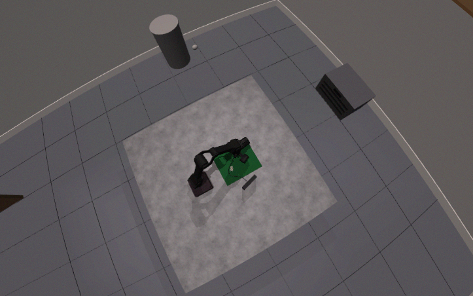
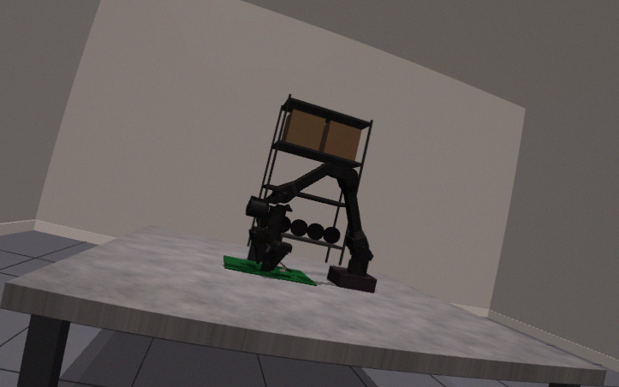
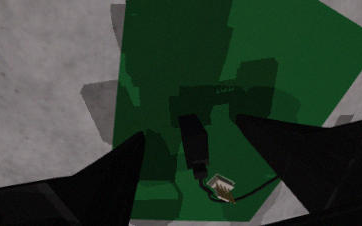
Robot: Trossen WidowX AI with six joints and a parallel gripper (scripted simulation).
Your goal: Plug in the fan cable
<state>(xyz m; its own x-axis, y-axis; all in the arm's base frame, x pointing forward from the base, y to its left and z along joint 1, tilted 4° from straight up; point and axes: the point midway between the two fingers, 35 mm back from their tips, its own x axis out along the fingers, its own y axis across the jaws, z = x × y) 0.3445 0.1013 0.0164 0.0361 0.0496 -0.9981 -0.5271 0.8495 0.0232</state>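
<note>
The black plug lies 10 mm behind my gripper tip and 10 mm above it. From my gripper tip the other things lie so: black fan 220 mm to the right, 40 mm above; white four-pin header 80 mm to the right, 70 mm behind, 20 mm below; green board 50 mm to the right, 30 mm below, 10 mm behind.
</note>
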